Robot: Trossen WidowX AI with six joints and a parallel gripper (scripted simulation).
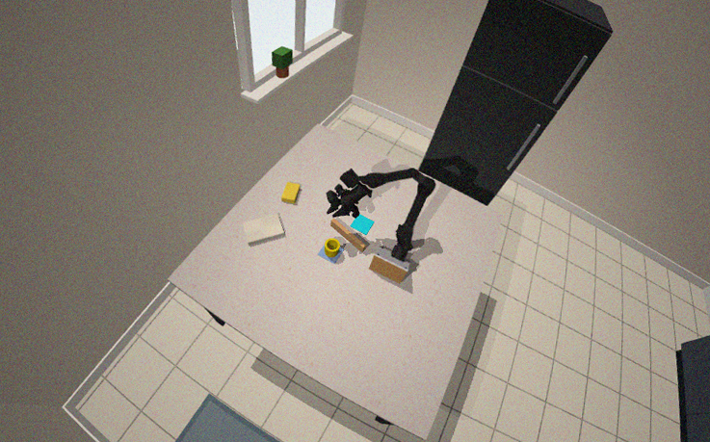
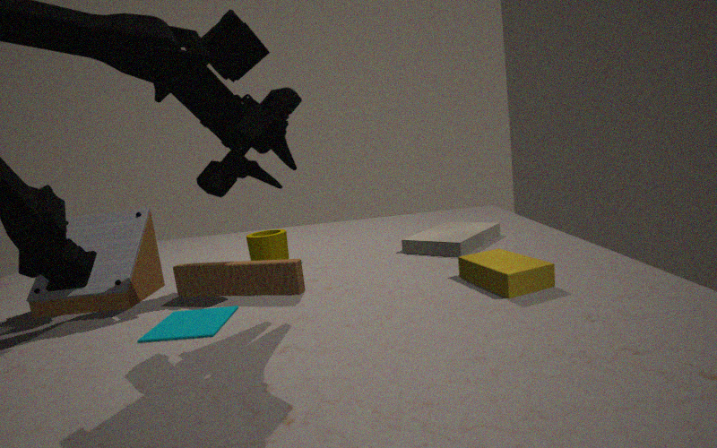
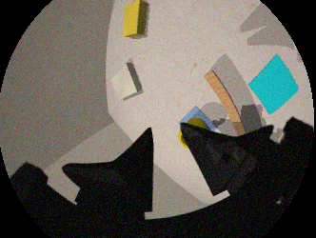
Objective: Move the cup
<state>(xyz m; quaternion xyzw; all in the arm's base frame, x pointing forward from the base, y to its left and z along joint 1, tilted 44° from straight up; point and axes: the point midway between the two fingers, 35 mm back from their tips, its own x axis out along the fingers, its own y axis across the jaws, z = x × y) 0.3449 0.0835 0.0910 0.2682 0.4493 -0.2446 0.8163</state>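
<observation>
Right now my gripper tip is 130 mm above the yellow cup, 80 mm to the right of it and 70 mm past it. Also, from my gripper tip: wooden bar (150 mm below, 100 mm behind, 30 mm to the right); cyan pad (170 mm below, 140 mm to the right, 130 mm behind).
</observation>
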